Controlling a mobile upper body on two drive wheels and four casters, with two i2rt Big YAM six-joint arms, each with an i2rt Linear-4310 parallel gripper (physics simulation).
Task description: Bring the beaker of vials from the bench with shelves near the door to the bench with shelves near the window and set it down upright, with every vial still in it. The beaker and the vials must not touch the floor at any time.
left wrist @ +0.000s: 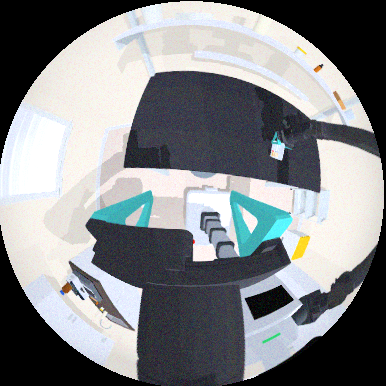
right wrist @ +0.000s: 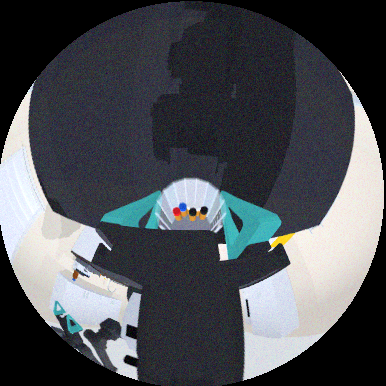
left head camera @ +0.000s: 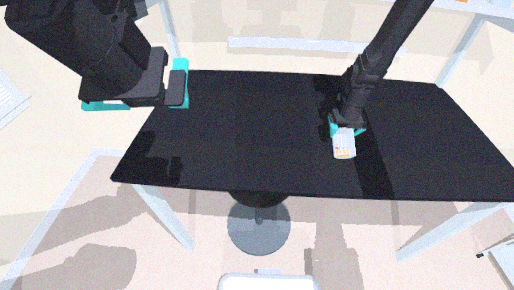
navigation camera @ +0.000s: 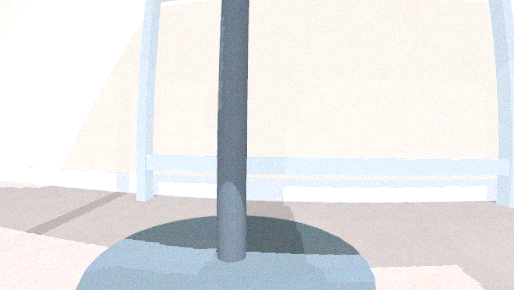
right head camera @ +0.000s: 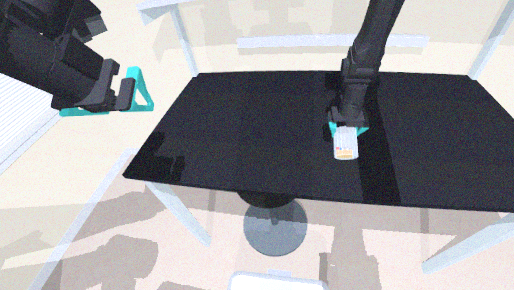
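Note:
The clear beaker (left head camera: pixel 344 143) (right head camera: pixel 346 143) (left wrist: pixel 277 151) is upright over the black top of the shelved bench (left head camera: pixel 250 125) (right head camera: pixel 250 125) (left wrist: pixel 210 125) (right wrist: pixel 100 125). Whether its base touches the top is hard to tell. Several vials (right wrist: pixel 193 213) with red, blue and black caps stand inside it. My right gripper (left head camera: pixel 345 134) (right head camera: pixel 347 133) (right wrist: pixel 190 194) is shut on the beaker. My left gripper (left head camera: pixel 142 97) (right head camera: pixel 106 102) (left wrist: pixel 190 194) is open and empty, off the bench's left end in the head views. The window (left wrist: pixel 37 152) shows at the left.
A stool (left head camera: pixel 258 232) (right head camera: pixel 275 232) (navigation camera: pixel 232 125) stands under the bench, its pole close before the navigation camera. A long shelf (left wrist: pixel 200 23) runs above the bench's back, with small bottles and boxes. White steps (left wrist: pixel 312 205) stand at the right. Bench legs (left head camera: pixel 167 220) (right head camera: pixel 182 215) reach the floor.

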